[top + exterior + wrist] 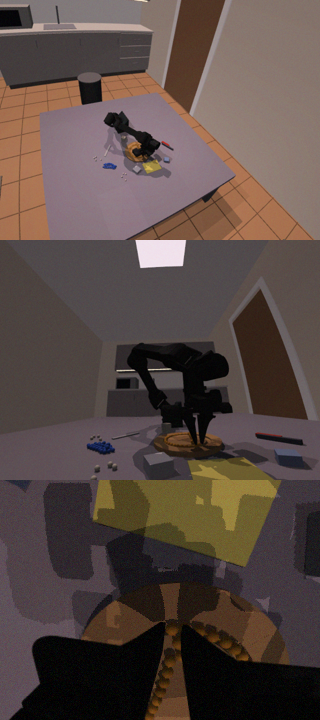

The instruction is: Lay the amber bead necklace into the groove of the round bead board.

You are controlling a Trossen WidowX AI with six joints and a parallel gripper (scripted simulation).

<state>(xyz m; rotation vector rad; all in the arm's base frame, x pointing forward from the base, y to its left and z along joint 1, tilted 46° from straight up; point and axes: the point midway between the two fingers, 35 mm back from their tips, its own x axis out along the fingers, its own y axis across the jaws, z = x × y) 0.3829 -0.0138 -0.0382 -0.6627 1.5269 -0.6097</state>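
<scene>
The round wooden bead board is 60 mm behind my gripper tip, 10 mm to the right of it and 10 mm below it. Also, from my gripper tip: blue block (110 mm ahead, 140 mm to the left, 10 mm below); grey block (80 mm ahead, 110 mm to the right); yellow pad (110 mm ahead, 10 mm to the left, 20 mm below).
</scene>
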